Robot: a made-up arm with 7 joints.
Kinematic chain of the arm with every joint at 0, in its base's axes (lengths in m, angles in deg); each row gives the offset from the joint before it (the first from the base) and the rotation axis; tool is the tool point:
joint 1: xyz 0 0 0 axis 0 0.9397 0.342
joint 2: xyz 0 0 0 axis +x
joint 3: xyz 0 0 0 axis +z
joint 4: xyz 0.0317 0 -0.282 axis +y
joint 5: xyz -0.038 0 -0.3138 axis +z
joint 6: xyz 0 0 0 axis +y
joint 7: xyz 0 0 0 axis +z
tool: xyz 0 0 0
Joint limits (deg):
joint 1: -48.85..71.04
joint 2: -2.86..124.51
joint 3: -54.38..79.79
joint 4: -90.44..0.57
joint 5: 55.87..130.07
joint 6: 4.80..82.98
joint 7: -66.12..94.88
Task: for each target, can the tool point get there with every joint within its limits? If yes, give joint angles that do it. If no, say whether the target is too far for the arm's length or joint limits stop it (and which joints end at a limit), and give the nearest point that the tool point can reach.
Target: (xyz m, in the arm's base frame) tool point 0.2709 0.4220 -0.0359
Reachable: yes | joints -7.39 112.07 -42.50 -79.53 82.02 50.80 68.21
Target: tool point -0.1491 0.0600 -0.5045
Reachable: yes | joints 53.85 7.29 -4.15 -69.48 80.28 36.71 26.76
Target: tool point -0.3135 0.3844 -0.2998
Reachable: yes | joints 61.80 44.84 9.62 -43.26 124.42 37.26 -36.90
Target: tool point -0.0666 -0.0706 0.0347
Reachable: no: joint limits stop it (at a limit: joint 1, joint 2, joint 3, joint 4) | nearest point -0.2677 0.1010 0.3723 | short by 0.429 m
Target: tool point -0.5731 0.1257 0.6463
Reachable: no: too far | nearest point -0.2710 0.1745 0.3976 | short by 0.394 m
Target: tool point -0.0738 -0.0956 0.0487
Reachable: no: joint limits stop it (at a limit: joint 1, joint 2, joint 3, joint 4) | nearest point -0.2677 0.1010 0.3723 | short by 0.425 m
